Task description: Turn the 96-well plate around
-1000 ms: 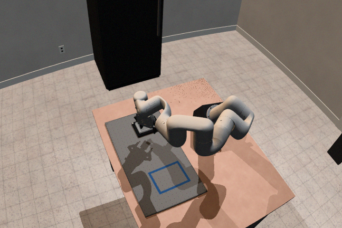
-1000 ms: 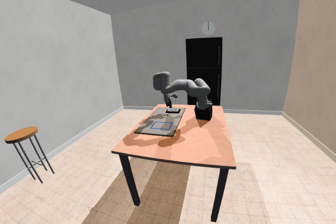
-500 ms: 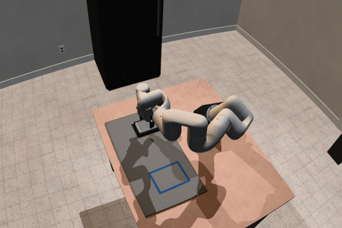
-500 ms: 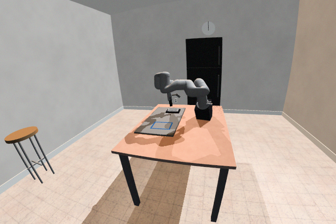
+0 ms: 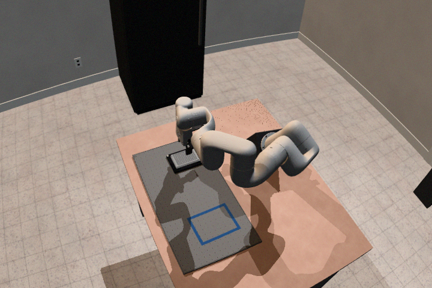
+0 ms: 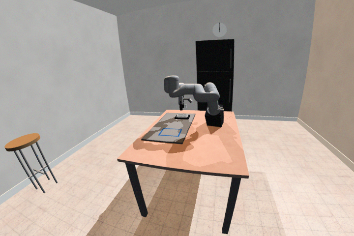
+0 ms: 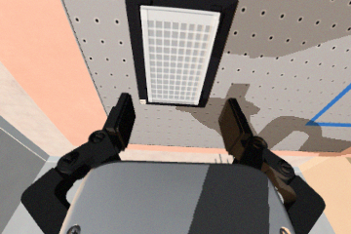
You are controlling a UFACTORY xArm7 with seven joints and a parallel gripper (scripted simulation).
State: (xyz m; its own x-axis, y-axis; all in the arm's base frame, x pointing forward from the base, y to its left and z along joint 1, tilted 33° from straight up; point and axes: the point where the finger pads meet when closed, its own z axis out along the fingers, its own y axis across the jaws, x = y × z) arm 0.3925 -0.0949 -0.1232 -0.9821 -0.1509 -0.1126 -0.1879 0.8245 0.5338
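The 96-well plate lies 90 mm below my hand. From my hand the other things lie so: pale A1 mark (100 mm below, 80 mm ahead, 40 mm to the right); then black plate nest N1 (100 mm below).
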